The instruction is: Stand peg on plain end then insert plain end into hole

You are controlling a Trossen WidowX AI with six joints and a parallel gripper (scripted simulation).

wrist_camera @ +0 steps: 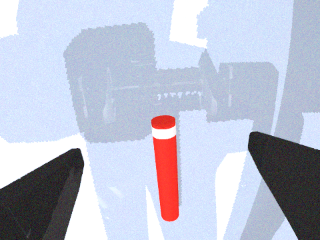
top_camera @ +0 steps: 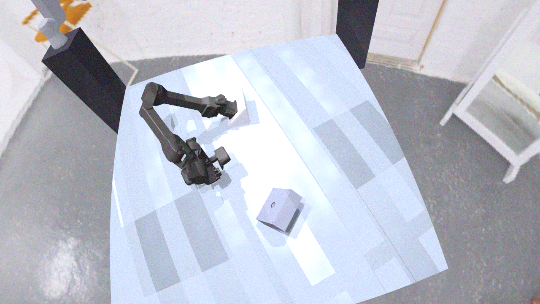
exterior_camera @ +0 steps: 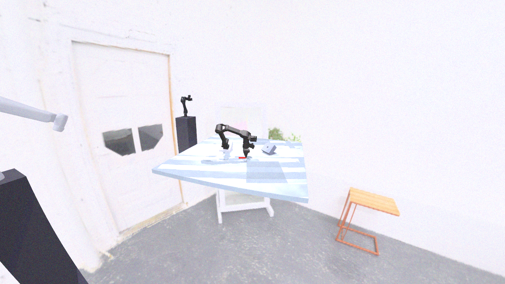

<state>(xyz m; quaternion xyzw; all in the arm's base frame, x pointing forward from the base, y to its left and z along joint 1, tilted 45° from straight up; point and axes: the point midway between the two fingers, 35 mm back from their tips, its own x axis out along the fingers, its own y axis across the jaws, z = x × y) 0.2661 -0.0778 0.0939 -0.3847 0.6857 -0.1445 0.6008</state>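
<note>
My gripper tip is now 20 mm above the red peg, 10 mm to the left of it and 10 mm past it. From my gripper tip the other things lie so: grey sloped panel 230 mm to the left, 190 mm ahead, 30 mm above.
</note>
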